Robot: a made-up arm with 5 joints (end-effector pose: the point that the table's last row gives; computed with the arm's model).
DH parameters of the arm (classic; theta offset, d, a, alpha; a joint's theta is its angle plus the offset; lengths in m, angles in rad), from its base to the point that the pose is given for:
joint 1: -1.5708 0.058 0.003 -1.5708
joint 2: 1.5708 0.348 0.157 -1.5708
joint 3: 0 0.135 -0.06 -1.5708
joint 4: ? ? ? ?
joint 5: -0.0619 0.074 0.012 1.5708
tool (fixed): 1.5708 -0.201 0 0
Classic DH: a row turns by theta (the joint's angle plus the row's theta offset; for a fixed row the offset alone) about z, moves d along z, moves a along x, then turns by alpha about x.
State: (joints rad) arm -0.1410 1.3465 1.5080 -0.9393 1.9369
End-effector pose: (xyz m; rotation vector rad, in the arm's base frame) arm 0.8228 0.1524 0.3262 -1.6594 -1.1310 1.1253
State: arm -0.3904 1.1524 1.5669 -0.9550 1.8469
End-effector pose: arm 0.8572 0.0166 0.2685 -1.8717 -0.8796 1.1622
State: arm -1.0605 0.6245 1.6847 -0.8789 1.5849
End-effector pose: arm 0.7796 -0.3991 0.0709 -2.1473 -0.1434 1.3935
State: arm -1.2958 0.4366 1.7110 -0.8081 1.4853
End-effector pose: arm 0.6823 -0.5256 -0.0099 -2.1282 0.0728 1.5261
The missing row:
joint 4: 1.5089 0 -0.2264 3.1416
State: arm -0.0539 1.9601 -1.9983 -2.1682 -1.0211
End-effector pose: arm 0.1885 0.0594 0.2764 1.6330 -2.4712 -1.0449
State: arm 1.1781 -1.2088 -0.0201 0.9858 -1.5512
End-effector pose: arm 0.1990 0.3732 -0.1351 2.1560 1.4666 0.4655
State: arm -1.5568 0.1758 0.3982 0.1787 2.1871
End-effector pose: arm 0.5570 -0.4503 0.0688 1.9562 -1.4592 -1.1913
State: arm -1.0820 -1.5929 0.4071 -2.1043 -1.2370
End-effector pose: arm 0.1331 -0.4489 -0.0936 -0.5892 0.5304 -1.4215
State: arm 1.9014 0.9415 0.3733 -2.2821 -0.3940
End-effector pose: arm -0.2064 0.4753 0.2382 1.2292 2.5346 0.2148
